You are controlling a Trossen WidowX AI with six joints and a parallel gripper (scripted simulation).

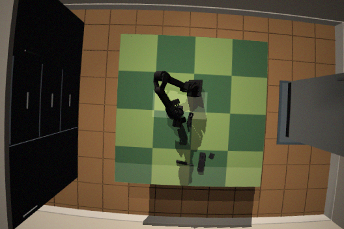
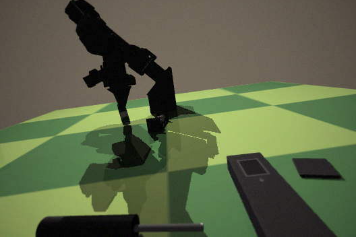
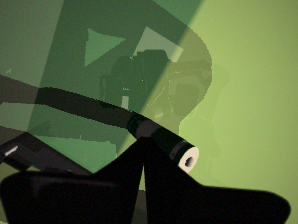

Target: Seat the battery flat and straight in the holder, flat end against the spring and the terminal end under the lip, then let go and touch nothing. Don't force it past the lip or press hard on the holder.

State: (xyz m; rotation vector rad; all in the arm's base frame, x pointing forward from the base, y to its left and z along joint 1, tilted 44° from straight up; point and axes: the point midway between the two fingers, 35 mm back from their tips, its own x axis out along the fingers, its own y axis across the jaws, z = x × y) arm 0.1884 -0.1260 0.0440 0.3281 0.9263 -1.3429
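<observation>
My gripper tip is 1 cm past the battery and 2 cm above it. The rest, counted from my gripper tip: dark square plate 38 cm ahead, 31 cm to the left, 4 cm below; then screwdriver 45 cm ahead, 9 cm to the left, 3 cm below; then dark remote 43 cm ahead, 23 cm to the left, 3 cm below.
</observation>
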